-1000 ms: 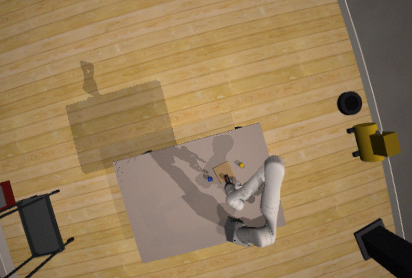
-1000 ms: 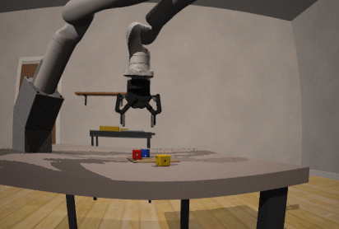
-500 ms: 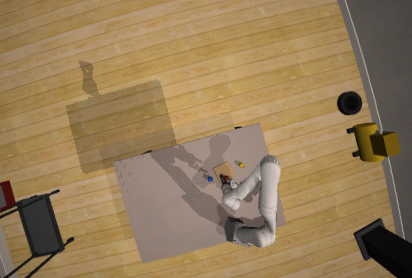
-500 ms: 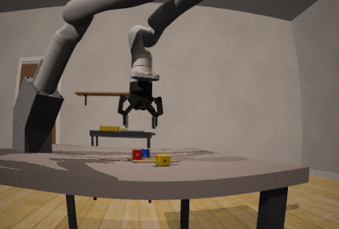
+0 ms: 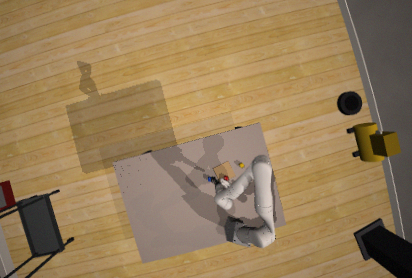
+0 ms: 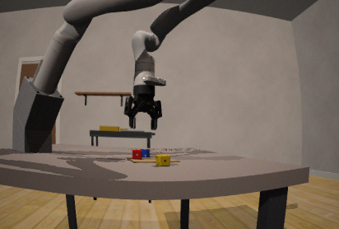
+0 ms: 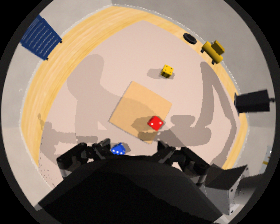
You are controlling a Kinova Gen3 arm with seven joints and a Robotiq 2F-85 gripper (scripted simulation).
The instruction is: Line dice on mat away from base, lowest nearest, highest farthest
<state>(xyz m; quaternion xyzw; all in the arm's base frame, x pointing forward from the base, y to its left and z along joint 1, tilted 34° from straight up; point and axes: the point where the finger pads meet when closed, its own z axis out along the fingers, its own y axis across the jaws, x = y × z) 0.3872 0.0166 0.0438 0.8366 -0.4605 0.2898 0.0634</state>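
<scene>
Right now the blue die is 2 cm ahead of my hand, 6 cm to the left of it and 9 cm below it. Round my hand: yellow die: 1 cm ahead, 22 cm to the right, 9 cm below; red die: 3 cm behind, 6 cm to the right, 9 cm below; tan mat: 1 cm ahead, 7 cm to the right, 11 cm below.
</scene>
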